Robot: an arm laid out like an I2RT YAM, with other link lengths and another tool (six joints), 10 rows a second.
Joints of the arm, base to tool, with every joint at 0 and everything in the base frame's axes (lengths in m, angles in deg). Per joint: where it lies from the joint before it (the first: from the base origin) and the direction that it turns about. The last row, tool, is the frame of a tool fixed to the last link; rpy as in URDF.
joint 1: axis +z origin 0 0 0.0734
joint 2: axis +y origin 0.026 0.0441 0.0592
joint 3: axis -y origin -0.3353 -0.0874 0
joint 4: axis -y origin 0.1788 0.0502 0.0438
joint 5: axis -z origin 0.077 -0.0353 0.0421
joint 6: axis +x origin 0.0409 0 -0.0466
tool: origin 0.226 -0.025 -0.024 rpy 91.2 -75.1 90
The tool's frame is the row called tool.
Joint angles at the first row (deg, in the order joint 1, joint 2, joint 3, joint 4, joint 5, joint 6):
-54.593, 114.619, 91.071, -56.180, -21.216, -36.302
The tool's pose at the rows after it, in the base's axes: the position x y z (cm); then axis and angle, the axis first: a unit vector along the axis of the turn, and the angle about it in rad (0 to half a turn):
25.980 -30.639 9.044 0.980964 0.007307 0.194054 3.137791
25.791 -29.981 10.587 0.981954 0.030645 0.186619 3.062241
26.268 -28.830 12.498 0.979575 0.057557 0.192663 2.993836
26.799 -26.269 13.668 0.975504 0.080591 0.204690 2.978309
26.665 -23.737 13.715 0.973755 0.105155 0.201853 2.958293
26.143 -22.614 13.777 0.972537 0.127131 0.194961 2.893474
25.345 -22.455 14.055 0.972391 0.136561 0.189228 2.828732
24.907 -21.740 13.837 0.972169 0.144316 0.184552 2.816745
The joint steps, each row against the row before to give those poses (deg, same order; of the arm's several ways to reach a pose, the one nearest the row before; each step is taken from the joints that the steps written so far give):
2.730, -5.086, -3.165, 3.081, 4.589, 0.968
2.987, -4.567, -3.076, 1.678, 3.874, 0.088
3.515, -4.923, -2.902, 1.759, 2.729, 0.264
3.691, -4.485, -3.248, 0.794, 0.532, 1.053
4.656, -4.043, -4.913, 1.841, 2.364, 1.319
4.660, -4.044, -5.538, 3.512, 4.743, 1.056
2.994, -3.170, -3.964, 2.554, 4.383, 0.791
2.021, -1.416, -2.031, 0.531, 1.597, 0.703

